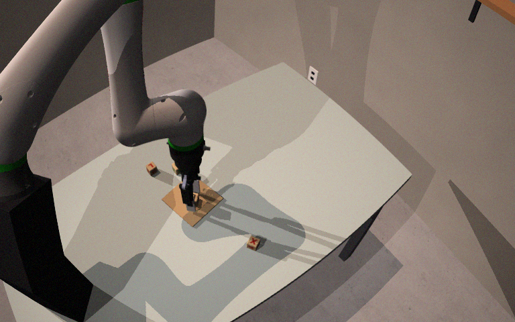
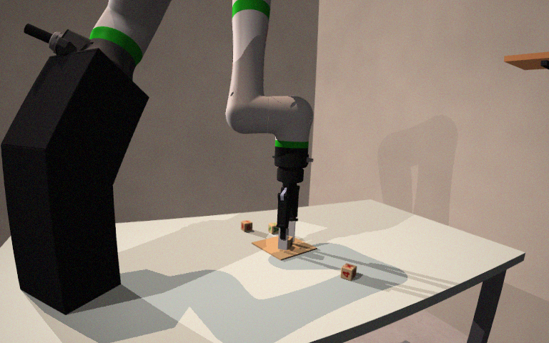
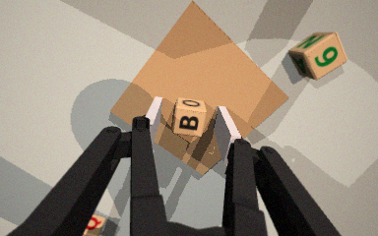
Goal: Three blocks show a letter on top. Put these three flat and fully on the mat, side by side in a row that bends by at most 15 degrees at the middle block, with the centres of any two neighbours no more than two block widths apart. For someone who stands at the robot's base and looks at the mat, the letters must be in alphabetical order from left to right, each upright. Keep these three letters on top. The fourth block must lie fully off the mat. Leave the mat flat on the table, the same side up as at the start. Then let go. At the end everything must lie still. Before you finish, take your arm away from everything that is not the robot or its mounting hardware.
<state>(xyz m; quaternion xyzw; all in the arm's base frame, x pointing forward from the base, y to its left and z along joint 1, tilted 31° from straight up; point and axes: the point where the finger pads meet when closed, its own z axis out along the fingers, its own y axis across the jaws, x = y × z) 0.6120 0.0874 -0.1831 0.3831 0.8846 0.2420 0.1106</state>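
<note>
Now: the tan mat 4 cm below my hand and 1 cm to the left of it.
</note>
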